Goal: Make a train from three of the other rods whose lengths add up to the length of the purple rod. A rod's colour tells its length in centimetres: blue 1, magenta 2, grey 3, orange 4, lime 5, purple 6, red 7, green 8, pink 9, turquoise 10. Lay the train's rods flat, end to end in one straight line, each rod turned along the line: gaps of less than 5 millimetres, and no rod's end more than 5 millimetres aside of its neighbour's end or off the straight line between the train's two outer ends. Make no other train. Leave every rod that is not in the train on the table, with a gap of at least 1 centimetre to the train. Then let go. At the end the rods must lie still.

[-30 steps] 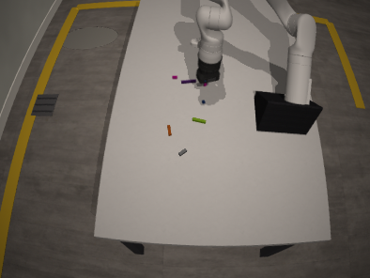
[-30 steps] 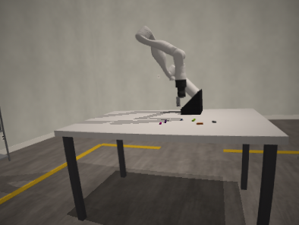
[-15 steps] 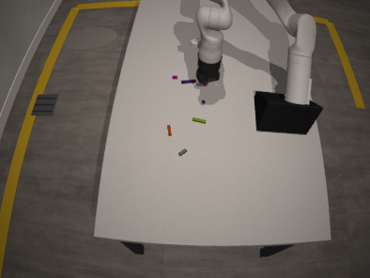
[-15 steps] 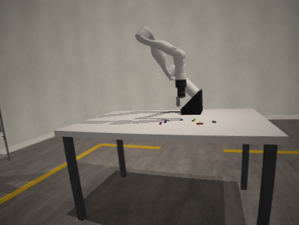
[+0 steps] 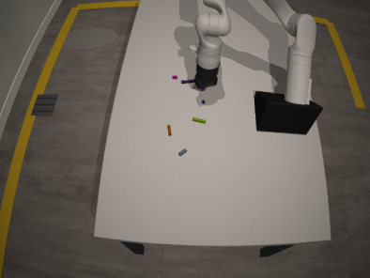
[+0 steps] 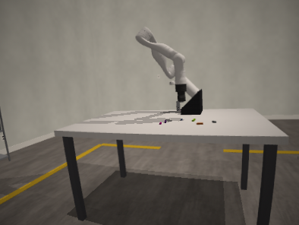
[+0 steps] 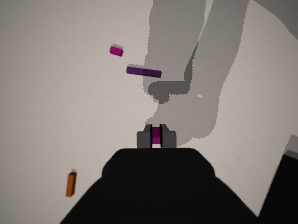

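Right now the small blue rod is 1 cm behind my hand, 2 cm to the left of it and 8 cm below it. The rest, counted from my hand: purple rod (6 cm ahead, 8 cm to the right, 8 cm below); then lime rod (10 cm to the left, 8 cm below); then orange rod (10 cm ahead, 16 cm to the left, 8 cm below).
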